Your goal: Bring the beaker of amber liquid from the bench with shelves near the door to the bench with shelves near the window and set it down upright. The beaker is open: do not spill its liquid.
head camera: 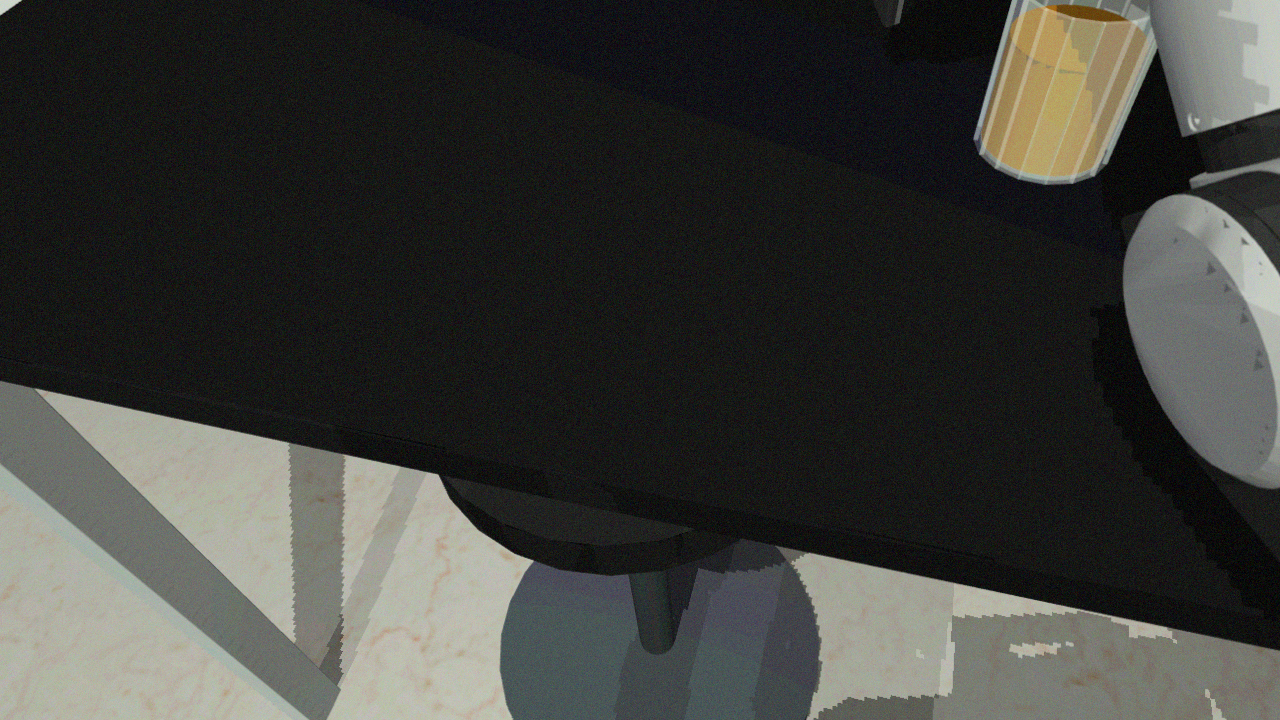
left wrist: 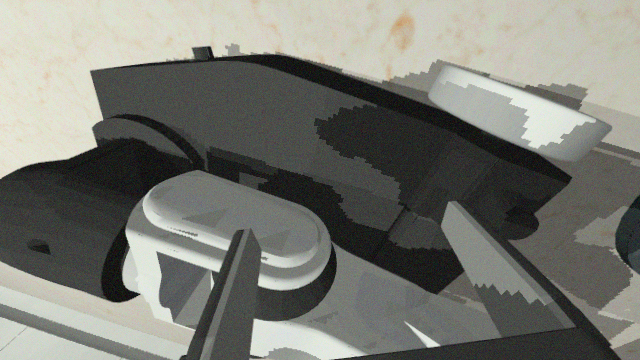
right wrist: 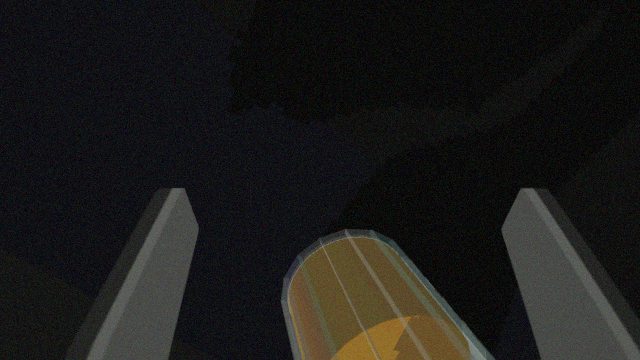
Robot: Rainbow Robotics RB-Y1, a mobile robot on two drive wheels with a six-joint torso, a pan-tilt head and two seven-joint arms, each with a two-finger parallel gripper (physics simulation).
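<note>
The beaker of amber liquid (head camera: pixel 1056 107) (right wrist: pixel 370 295) stands upright on the black bench top (head camera: pixel 537 268) at the upper right of the head view, its rim cut off by the frame. My right gripper (right wrist: pixel 350 208) is open wide. In the right wrist view its fingers stand to either side of the beaker, which shows low between them, with a gap to each finger. My left gripper (left wrist: pixel 349 227) is open and empty, away from the bench, with parts of my own body behind it. The shelves, the door and the window do not show.
My right arm (head camera: pixel 1199 331) reaches over the bench at the right of the head view, close beside the beaker. The bench's front edge runs slantwise across the picture. A round dark stool (head camera: pixel 590 537) is partly under it, on a round base (head camera: pixel 572 644). A grey bench leg (head camera: pixel 170 537) stands at the lower left.
</note>
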